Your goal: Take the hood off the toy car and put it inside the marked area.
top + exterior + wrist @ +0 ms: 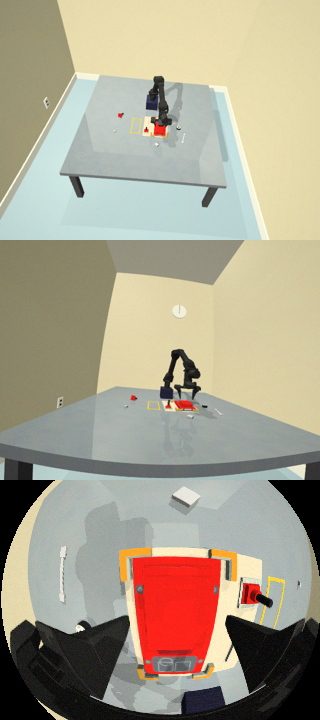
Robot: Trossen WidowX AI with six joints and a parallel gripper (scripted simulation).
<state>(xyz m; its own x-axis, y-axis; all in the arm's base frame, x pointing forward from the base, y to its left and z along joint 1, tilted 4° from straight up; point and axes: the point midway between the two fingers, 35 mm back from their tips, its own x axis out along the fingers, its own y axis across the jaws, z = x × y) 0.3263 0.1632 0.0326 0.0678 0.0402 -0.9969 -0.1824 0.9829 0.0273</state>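
The red hood is 30 mm below my gripper tip. Round my gripper tip: cream plate: 40 mm behind, 40 mm to the right, 60 mm below; then white wrench: 10 mm ahead, 230 mm to the left, 70 mm below; then black wheel: 100 mm behind, 160 mm to the left, 60 mm below.
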